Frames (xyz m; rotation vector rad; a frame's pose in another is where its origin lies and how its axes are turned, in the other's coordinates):
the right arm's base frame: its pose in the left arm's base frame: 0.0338 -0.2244 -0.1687 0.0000 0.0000 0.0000
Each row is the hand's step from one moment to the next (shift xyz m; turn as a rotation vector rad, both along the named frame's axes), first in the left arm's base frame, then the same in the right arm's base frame.
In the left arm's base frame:
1: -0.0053 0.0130 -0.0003 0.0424 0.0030 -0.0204
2: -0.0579 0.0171 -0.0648 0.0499 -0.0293 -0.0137
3: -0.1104 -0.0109 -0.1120 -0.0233 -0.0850 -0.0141
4: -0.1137 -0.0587 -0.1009 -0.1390 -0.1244 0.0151
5: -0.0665 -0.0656 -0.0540 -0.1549 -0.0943 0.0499
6: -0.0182 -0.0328 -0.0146 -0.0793 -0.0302 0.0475
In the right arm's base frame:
1: -0.0053 0.0130 -0.0003 0.0424 0.0030 -0.0204
2: -0.0579 0.0171 -0.0648 0.0499 -0.0293 -0.0137
3: -0.1104 -0.0109 -0.1120 -0.0233 -0.0850 -0.0141
4: -0.1137 -0.0587 -0.1009 -0.1390 -0.1244 0.0151
5: -0.0665 -0.0656 -0.0540 -0.1549 -0.0943 0.0499
6: -0.0182 -0.0328 -0.0146 -0.0793 -0.0302 0.0475

